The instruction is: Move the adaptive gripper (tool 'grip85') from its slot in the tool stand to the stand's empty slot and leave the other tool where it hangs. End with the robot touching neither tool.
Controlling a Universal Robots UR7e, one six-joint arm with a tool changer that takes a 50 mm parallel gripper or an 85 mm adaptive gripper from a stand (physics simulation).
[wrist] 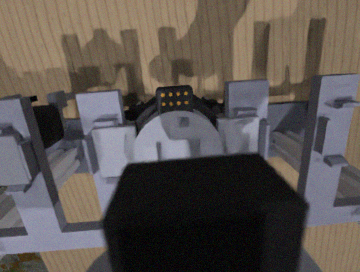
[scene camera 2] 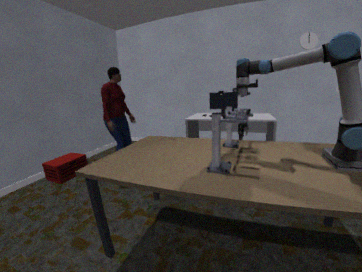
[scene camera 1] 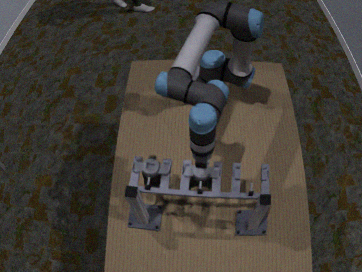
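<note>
The tool stand has three slots. The adaptive gripper hangs in the middle slot, its round top plate and gold contacts uncovered in the wrist view. Its fingers hang below, and their opening is not clear. The arm's tool flange is bare and a small distance above that gripper, apart from it. The other tool hangs in the left slot in scene camera 1. The right slot, bounded by a prong, is empty.
The stand's two feet rest on the wooden table. A person, a red stack and a white desk with a dark screen are beyond the table.
</note>
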